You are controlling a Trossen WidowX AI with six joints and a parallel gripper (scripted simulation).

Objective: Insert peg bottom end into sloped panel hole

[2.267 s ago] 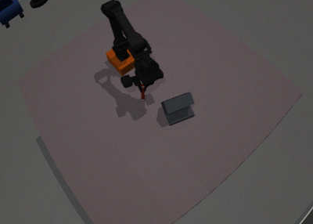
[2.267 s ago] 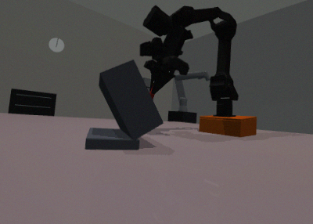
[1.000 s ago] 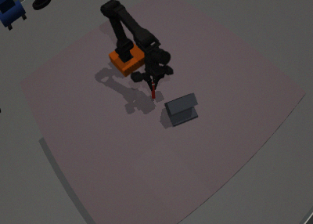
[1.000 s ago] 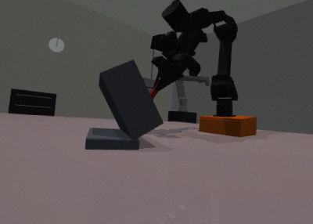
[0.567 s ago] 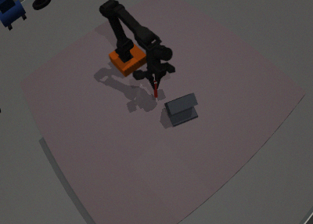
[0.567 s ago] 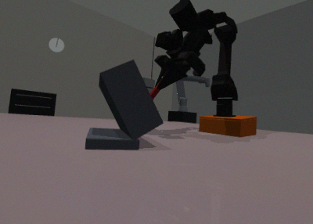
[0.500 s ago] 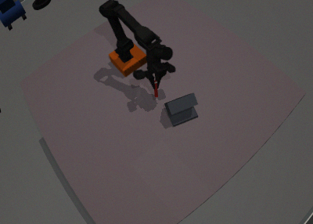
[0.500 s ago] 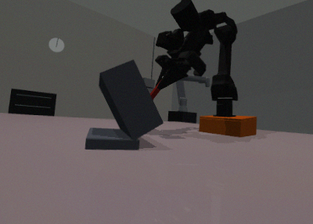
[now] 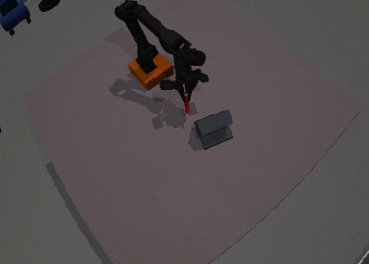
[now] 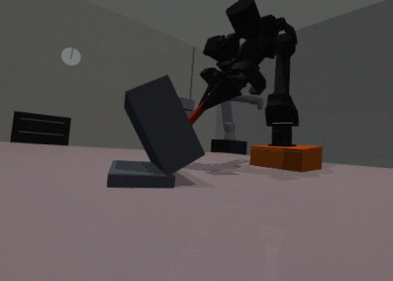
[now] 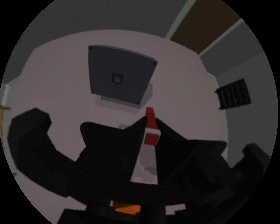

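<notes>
The dark grey sloped panel is 11 cm ahead of my gripper tip, 4 cm to the left of it and 5 cm below it. Also, from my gripper tip: red peg (1 cm behind, 1 cm to the left, 1 cm above).
</notes>
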